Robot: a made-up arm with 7 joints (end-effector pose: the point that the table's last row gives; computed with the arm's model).
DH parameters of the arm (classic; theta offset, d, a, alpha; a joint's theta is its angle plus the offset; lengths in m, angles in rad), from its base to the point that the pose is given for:
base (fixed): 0 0.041 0 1.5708
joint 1: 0 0.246 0.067 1.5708
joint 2: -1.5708 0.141 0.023 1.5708
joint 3: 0 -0.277 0.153 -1.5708
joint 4: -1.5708 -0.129 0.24 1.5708
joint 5: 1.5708 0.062 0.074 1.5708
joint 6: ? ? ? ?
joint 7: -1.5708 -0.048 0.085 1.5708
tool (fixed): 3.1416 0.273 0 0
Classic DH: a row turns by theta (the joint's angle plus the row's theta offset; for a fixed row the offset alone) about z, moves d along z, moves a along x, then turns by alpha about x.
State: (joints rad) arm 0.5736 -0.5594 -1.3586 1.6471 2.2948 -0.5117 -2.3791
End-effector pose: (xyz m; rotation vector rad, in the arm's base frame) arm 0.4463 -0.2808 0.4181 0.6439 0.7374 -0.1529
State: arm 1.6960 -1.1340 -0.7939 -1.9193 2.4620 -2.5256 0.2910
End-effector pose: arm -0.0410 0.1957 0.0027 -0.2075 -1.8479 -0.4039
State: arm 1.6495 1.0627 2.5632 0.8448 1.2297 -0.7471 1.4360
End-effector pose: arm 0.0235 -0.7174 -0.2530 -2.3453 -1.4790 0.7343
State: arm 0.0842 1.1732 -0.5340 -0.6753 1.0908 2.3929 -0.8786
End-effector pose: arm 0.1909 -0.4161 -0.0840 -0.6317 0.3377 -2.5698
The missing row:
joint 6: 0 0.234 0.187 -1.5708
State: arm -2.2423 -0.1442 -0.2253 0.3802 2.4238 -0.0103 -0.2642
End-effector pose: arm -0.2703 -0.0226 -0.0521 -0.3085 0.1407 -0.0358
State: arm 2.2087 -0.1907 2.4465 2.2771 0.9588 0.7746 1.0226
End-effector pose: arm -0.2370 -0.7769 0.6320 -0.0185 -0.9371 1.1419
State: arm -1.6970 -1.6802 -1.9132 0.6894 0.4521 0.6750 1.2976
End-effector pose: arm 0.3728 -0.5411 0.0882 0.9202 1.5154 -0.2105
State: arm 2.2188 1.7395 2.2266 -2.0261 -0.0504 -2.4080 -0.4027
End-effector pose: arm -0.0576 -0.8844 0.1396 2.4223 0.8662 0.7389
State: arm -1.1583 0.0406 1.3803 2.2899 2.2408 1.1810 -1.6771
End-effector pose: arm -0.2807 0.1010 -0.4356 -0.8388 -2.1246 -1.1711
